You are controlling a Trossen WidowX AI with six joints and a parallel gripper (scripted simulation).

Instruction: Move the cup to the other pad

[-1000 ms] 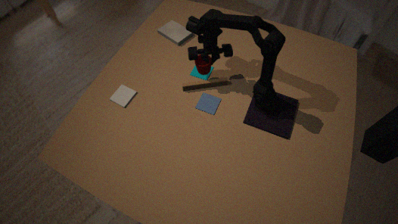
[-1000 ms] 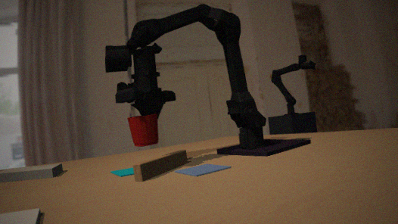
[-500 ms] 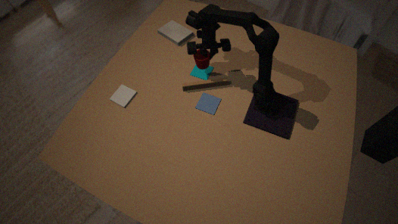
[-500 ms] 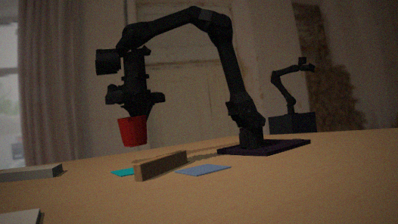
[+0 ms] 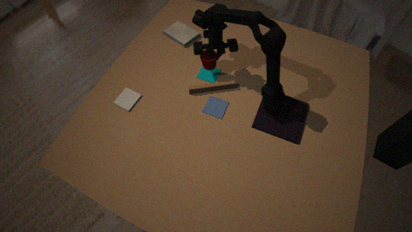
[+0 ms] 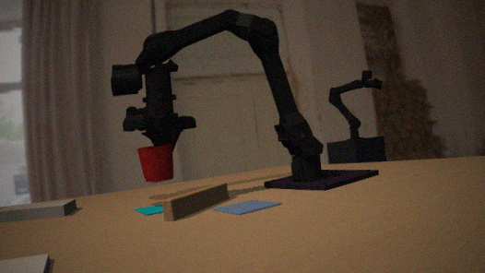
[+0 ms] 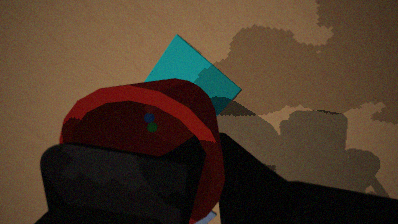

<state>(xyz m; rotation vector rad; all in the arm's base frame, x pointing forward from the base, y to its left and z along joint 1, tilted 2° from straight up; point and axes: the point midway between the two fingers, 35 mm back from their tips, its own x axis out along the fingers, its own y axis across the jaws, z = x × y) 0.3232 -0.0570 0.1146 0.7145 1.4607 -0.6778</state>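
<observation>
Now: gripper tip 9 cm to the right of the wooden bar, 9 cm above it and 4 cm past it. The rest, counted from my gripper tip: light blue pad 16 cm to the left, 10 cm below, 10 cm behind; red cup 2 cm to the left, 2 cm ahead; white tile 35 cm to the left, 27 cm ahead, 9 cm below.
</observation>
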